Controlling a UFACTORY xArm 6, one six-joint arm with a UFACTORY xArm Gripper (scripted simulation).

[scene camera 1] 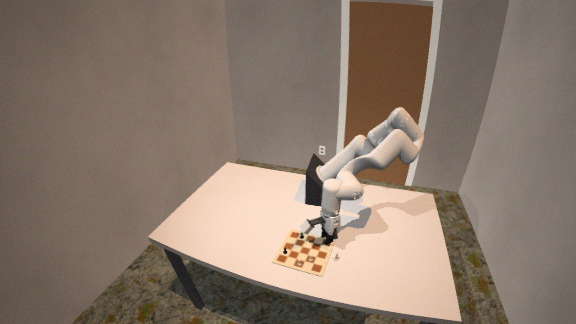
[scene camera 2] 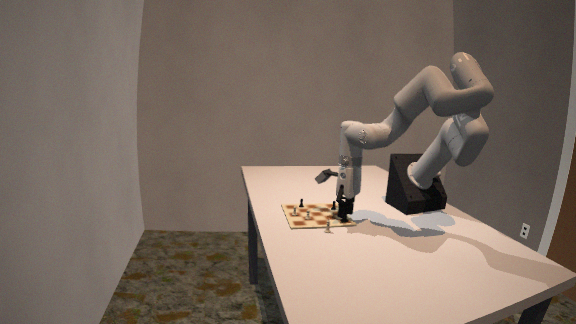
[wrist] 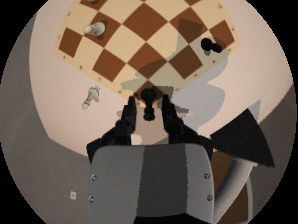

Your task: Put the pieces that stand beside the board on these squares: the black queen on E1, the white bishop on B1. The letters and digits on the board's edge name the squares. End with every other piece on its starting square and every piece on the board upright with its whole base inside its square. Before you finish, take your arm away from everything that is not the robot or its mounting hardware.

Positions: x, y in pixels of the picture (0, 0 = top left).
Labels:
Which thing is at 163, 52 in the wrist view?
A chessboard.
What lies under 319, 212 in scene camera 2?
A chessboard.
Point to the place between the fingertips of my gripper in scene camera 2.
345, 215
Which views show the chessboard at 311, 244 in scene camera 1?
Scene camera 1, scene camera 2 and the wrist view: all of them.

